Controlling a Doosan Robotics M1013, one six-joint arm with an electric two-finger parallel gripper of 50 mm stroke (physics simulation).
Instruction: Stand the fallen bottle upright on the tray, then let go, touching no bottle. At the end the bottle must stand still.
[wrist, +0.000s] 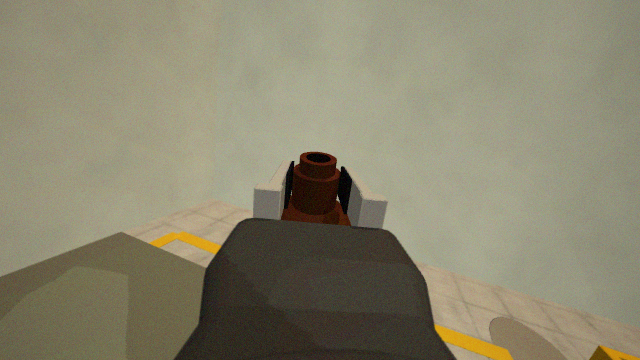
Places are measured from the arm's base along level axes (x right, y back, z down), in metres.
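Pixels of known places: gripper, fingertip midpoint: (316, 178).
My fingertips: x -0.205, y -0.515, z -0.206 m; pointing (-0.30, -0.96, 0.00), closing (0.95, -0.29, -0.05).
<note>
Ahead of a thing's pixels: the offset from my fingertips to its top centre. "spot": to the spot under its first point. Level surfaces: height alone.
A reddish-brown bottle {dy -0.013, dx +0.000, dz -0.018 m} (315, 192) shows in the middle of the wrist view, with its open mouth at the top and its neck between the fingers. My gripper (316, 178) is shut on the bottle's neck, one dark pad on each side. The bottle's shoulder shows just above the dark gripper housing; its lower body and base are hidden behind the housing. The tray cannot be made out in this view.
A grey-green table top {dz +0.263 m} (165, 295) shows at the lower left. Beyond it lie a tiled floor with yellow line marking (472, 342) and a round grey-brown disc (520, 337). A yellow object {spot: dy -0.023, dx +0.237, dz +0.088 m} (607, 354) shows at the lower right corner. Pale walls stand behind.
</note>
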